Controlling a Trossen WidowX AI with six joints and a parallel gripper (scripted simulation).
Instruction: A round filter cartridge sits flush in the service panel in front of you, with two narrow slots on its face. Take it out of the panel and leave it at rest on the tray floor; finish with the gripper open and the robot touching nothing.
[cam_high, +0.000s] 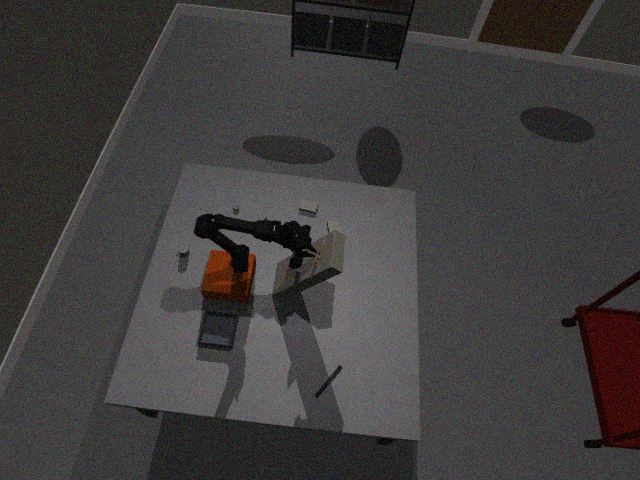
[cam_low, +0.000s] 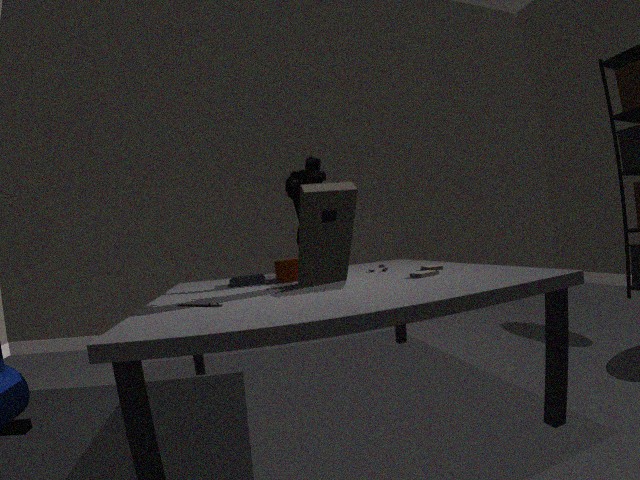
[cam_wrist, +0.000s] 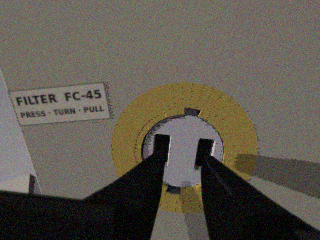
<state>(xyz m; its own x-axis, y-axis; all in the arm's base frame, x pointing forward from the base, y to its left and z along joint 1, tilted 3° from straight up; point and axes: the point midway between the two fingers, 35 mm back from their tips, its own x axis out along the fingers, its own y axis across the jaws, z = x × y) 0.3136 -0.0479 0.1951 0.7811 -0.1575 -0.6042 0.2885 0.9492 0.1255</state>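
Now: gripper tip 2 cm short of the round filter cartridge and 2 cm above it. Also, from my gripper tip: dark tray: 43 cm behind, 27 cm below, 21 cm to the right; beige service panel: 10 cm below, 2 cm behind.
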